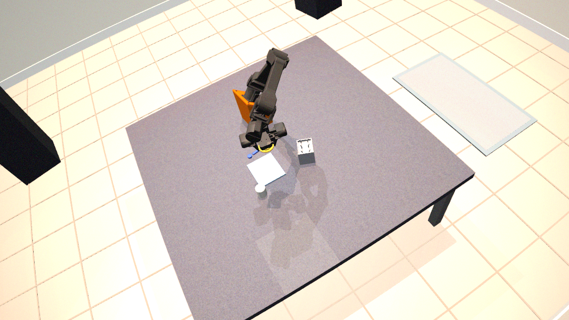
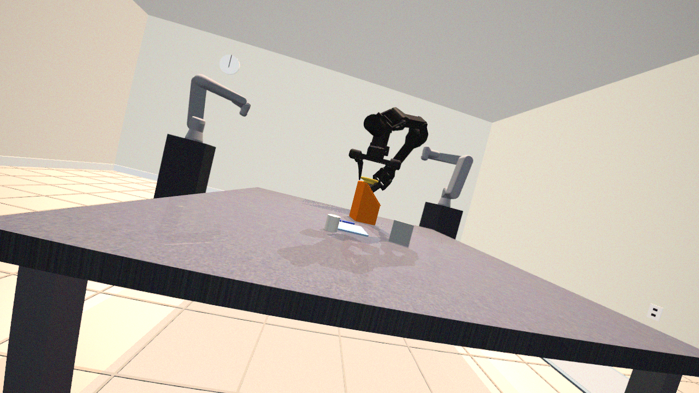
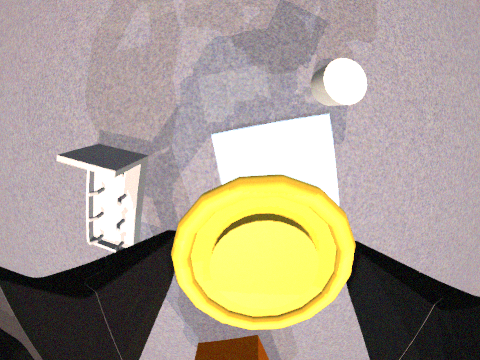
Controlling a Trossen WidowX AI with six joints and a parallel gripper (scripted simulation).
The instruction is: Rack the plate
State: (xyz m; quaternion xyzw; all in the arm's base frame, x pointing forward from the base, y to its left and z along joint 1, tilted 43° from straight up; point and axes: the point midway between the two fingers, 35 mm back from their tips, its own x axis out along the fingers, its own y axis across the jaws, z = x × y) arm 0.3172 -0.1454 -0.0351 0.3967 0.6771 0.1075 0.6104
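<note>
Now: gripper tip 1 cm short of the dish rack, 18 cm to the right of it and 16 cm above it. Also, from my gripper tip: yellow plate: 1 cm above; white cup: 5 cm ahead, 11 cm to the right, 16 cm below; white mat: 4 cm behind, 2 cm to the right, 18 cm below.
</note>
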